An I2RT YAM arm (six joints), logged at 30 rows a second.
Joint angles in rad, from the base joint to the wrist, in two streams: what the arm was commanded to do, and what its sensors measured. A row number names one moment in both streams.
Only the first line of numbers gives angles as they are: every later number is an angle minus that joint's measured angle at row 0.
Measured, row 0: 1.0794, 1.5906, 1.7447, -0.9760, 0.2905, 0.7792
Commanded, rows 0 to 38: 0.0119, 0.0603, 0.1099, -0.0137, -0.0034, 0.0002; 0.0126, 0.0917, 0.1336, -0.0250, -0.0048, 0.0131; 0.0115, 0.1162, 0.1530, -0.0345, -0.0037, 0.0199; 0.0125, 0.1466, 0.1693, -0.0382, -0.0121, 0.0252; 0.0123, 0.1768, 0.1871, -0.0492, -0.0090, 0.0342; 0.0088, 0.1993, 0.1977, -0.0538, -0.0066, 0.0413; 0.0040, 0.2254, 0.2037, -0.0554, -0.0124, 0.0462; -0.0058, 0.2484, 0.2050, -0.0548, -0.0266, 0.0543; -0.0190, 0.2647, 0.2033, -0.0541, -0.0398, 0.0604; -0.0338, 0.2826, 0.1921, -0.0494, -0.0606, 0.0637; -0.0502, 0.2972, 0.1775, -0.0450, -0.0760, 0.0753; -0.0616, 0.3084, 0.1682, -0.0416, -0.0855, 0.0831; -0.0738, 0.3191, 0.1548, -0.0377, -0.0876, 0.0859; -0.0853, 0.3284, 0.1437, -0.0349, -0.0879, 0.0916; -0.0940, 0.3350, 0.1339, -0.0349, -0.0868, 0.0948; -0.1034, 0.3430, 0.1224, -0.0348, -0.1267, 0.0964; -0.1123, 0.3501, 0.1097, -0.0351, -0.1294, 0.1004; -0.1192, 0.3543, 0.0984, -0.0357, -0.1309, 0.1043; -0.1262, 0.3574, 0.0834, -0.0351, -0.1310, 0.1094; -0.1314, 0.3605, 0.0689, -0.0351, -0.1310, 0.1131; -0.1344, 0.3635, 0.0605, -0.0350, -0.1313, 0.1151; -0.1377, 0.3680, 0.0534, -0.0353, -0.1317, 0.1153; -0.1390, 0.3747, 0.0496, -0.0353, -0.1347, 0.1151; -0.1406, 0.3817, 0.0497, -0.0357, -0.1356, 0.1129; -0.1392, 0.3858, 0.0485, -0.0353, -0.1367, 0.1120; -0.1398, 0.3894, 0.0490, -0.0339, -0.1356, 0.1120; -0.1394, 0.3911, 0.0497, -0.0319, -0.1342, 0.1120; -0.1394, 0.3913, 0.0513, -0.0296, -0.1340, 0.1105; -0.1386, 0.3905, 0.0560, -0.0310, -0.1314, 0.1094; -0.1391, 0.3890, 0.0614, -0.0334, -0.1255, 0.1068; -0.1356, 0.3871, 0.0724, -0.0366, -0.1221, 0.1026; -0.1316, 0.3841, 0.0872, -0.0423, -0.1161, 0.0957; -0.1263, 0.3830, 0.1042, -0.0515, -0.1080, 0.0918; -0.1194, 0.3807, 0.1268, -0.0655, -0.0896, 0.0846; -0.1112, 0.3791, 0.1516, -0.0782, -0.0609, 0.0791; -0.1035, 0.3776, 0.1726, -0.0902, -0.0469, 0.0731; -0.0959, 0.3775, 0.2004, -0.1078, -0.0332, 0.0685; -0.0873, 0.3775, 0.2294, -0.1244, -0.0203, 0.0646; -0.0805, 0.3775, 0.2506, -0.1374, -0.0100, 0.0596
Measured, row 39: -0.1057, 0.4131, 0.1659, -0.0767, -0.0805, 0.0805
